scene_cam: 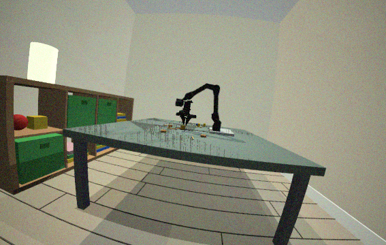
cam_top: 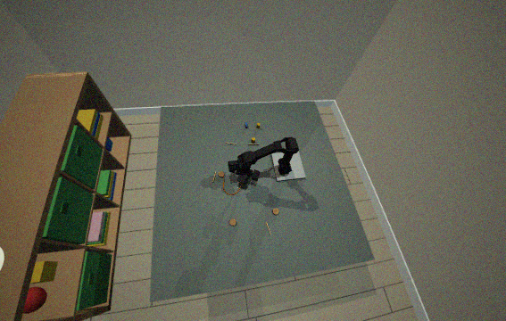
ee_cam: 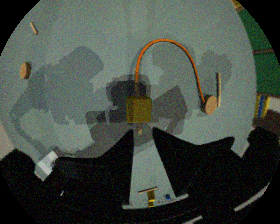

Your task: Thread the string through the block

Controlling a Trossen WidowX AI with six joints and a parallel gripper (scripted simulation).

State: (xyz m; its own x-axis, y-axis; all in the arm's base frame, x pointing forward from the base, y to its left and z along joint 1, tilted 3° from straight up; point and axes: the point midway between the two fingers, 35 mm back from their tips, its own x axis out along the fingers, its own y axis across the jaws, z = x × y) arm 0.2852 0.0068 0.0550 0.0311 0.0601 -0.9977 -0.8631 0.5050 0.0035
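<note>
Now: gripper tip 20 mm to the right of the yellow block, 20 mm above it and 10 mm short of it. The rest, counted from my gripper tip: round wooden button 140 mm ahead, 50 mm to the right, 30 mm below.
</note>
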